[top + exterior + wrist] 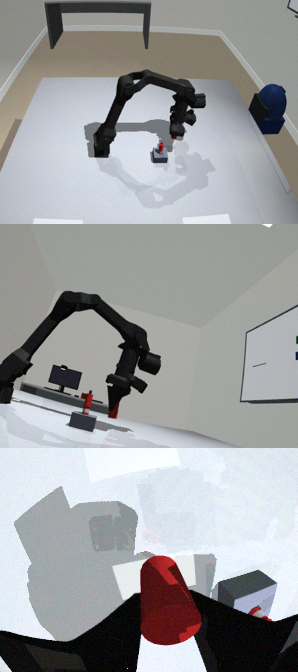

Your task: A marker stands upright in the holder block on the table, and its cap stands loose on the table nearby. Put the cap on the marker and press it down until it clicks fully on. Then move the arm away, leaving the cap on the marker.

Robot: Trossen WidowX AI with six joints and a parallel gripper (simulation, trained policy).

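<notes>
The holder block lies 10 cm to the right of my gripper tip, 7 cm behind it and 4 cm below it. Round my gripper tip: red cap (1 cm ahead, 1 cm above).
</notes>
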